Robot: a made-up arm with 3 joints. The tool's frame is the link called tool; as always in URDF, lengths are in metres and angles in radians. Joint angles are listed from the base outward. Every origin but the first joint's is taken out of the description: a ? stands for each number. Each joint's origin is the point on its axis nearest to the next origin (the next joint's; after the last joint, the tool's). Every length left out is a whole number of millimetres.
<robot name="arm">
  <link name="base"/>
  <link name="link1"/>
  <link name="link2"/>
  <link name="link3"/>
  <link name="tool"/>
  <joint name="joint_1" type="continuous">
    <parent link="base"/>
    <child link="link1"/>
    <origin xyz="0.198 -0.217 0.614" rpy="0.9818 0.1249 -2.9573"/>
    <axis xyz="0 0 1"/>
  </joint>
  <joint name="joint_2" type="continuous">
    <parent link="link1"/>
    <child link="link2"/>
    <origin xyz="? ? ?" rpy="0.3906 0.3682 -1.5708"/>
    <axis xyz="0 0 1"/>
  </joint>
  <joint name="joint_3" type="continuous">
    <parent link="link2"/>
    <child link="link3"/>
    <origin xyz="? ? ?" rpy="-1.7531 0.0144 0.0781"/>
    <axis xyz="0 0 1"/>
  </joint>
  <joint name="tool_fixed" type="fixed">
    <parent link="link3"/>
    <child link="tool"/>
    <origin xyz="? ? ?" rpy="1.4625 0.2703 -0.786"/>
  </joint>
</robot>
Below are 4 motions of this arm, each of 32 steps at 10 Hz.
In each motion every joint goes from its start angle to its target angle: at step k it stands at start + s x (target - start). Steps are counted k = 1, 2, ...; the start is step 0. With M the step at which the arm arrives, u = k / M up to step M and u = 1 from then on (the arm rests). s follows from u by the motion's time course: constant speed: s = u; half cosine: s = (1 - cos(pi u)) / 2; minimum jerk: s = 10 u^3 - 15 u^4 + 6 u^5.
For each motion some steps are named. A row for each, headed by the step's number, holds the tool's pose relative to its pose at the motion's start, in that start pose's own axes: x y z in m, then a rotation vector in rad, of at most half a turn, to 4 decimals.
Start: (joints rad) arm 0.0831 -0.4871 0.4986
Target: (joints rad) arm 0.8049 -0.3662 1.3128
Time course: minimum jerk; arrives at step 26
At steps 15, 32:
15: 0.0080 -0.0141 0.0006 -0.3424 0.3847 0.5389
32: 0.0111 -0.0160 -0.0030 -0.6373 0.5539 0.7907

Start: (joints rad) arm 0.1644 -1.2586 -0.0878
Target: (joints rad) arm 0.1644 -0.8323 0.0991
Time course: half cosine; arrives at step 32
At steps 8, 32:
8: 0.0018 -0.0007 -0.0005 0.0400 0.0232 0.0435
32: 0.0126 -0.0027 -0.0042 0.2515 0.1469 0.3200

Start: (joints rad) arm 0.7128 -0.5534 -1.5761
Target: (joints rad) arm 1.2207 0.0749 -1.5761
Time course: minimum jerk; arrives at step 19
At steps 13, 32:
13: 0.0020 -0.0199 0.0031 0.7356 0.2089 -0.4630
32: 0.0027 -0.0236 0.0040 0.8954 0.2700 -0.5714

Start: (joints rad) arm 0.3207 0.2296 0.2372
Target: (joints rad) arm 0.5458 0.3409 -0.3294
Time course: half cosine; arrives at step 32
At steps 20, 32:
20: -0.0168 -0.0091 -0.0089 0.2138 -0.3311 0.1530
32: -0.0226 -0.0133 -0.0141 0.3329 -0.4670 0.2063

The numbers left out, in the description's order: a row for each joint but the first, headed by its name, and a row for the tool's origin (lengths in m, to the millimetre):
joint_2: 0.078 0.018 0
joint_3: 0.02 -0.017 0
tool: -0.039 -0.01 0

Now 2 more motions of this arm.
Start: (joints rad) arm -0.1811 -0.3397 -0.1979
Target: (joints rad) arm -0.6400 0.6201 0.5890
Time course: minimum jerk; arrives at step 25
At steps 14, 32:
14: 0.0328 0.0130 -0.0099 0.1925 0.3568 0.2135
32: 0.0553 0.0221 -0.0171 0.2479 0.5175 0.4235

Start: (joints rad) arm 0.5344 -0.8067 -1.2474
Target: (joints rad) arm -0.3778 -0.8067 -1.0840
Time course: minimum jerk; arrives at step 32
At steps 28, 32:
28: 0.0017 0.0671 -0.0431 -0.9191 0.0380 -0.1449
32: 0.0018 0.0678 -0.0443 -0.9339 0.0385 -0.1485

